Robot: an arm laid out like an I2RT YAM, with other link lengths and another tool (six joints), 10 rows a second.
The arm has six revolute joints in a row. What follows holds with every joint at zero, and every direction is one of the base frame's. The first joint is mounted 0.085 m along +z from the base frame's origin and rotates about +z. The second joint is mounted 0.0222 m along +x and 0.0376 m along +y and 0.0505 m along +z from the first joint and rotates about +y. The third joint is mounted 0.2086 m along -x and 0.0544 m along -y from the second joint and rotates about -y. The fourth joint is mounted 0.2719 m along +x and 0.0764 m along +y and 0.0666 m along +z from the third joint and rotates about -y. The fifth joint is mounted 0.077 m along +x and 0.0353 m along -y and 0.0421 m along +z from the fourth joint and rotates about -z. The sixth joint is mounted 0.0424 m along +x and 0.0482 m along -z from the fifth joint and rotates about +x. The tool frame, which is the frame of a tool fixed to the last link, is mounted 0.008 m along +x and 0.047 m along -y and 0.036 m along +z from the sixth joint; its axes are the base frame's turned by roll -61.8, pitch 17.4 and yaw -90 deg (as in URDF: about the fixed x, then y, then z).
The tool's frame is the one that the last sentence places.
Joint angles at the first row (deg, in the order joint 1, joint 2, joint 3, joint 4, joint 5, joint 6):
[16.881 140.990 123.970 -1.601 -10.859 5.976]
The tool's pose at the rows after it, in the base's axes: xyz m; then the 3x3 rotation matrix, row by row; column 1 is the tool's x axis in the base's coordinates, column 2 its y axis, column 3 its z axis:
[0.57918 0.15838 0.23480], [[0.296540 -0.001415 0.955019], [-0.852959 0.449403 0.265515], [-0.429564 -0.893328 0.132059]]
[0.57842 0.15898 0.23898], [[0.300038 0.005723 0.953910], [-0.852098 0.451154 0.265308], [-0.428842 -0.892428 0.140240]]
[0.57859 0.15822 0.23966], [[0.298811 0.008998 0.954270], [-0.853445 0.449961 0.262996], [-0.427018 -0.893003 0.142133]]
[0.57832 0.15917 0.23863], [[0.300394 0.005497 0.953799], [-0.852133 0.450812 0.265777], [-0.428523 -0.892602 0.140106]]
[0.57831 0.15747 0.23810], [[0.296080 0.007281 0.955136], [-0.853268 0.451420 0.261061], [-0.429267 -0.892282 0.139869]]
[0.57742 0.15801 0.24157], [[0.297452 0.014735 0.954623], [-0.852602 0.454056 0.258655], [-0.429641 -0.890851 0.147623]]
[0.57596 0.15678 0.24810], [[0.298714 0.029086 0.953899], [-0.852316 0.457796 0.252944], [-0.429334 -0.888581 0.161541]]
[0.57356 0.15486 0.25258], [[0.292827 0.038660 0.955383], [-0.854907 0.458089 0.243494], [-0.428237 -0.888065 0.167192]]
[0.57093 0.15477 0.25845], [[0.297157 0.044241 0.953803], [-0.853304 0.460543 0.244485], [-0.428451 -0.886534 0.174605]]
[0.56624 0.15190 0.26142], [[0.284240 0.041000 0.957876], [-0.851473 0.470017 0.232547], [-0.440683 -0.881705 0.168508]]
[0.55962 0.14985 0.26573], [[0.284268 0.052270 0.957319], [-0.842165 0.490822 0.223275], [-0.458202 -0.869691 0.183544]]
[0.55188 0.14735 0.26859], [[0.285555 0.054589 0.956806], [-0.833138 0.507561 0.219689], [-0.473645 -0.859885 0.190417]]
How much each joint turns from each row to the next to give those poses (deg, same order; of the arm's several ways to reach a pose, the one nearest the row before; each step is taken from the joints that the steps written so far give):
[-0.053 -0.198 0.214 0.086 0.268 0.000]
[0.084 -0.331 0.099 0.043 0.085 0.001]
[-0.068 -0.009 0.061 0.022 0.112 -0.083]
[0.087 -0.004 -0.151 0.042 -0.111 0.061]
[-0.139 -0.142 -0.323 0.185 0.117 0.087]
[0.098 -0.333 -0.033 0.169 0.194 0.108]
[-0.044 -0.793 -0.302 0.333 0.244 0.089]
[-0.057 -1.073 -0.928 0.196 0.499 0.088]
[0.064 -1.112 -0.729 0.054 -0.031 0.023]
[-0.059 -1.929 -2.123 0.022 0.314 0.897]
[0.061 -2.605 -3.401 1.936 0.048 1.223]
[0.009 -2.936 -3.900 1.595 -0.245 1.000]

